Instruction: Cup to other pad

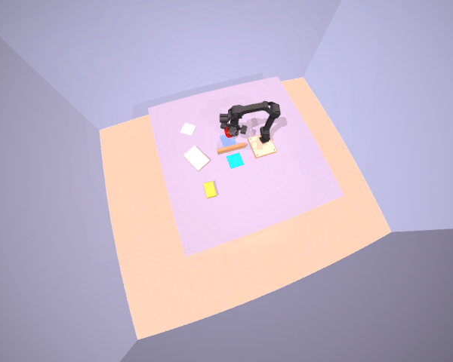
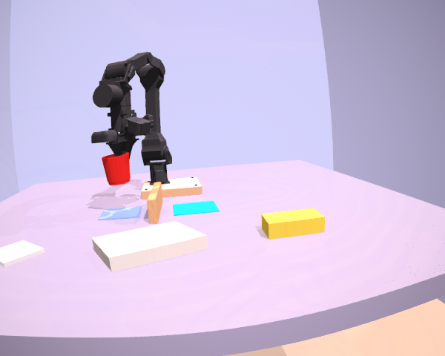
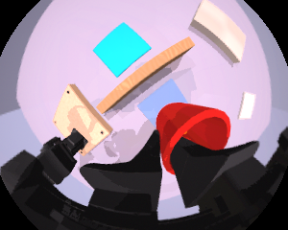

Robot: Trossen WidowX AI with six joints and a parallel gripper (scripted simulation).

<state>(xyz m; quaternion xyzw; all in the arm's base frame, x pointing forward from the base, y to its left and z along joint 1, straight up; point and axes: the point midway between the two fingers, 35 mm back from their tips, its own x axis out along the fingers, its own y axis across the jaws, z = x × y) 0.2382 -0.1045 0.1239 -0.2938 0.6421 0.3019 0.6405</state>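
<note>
The wooden bar lies 40 mm ahead of my gripper tip, 70 mm to the left of it and 100 mm below it. Also, from my gripper tip: large white block (320 mm ahead, 30 mm to the left, 100 mm below); pale blue pad (30 mm ahead, 20 mm to the right, 120 mm below); red cup (20 mm ahead, 20 mm to the right).
</note>
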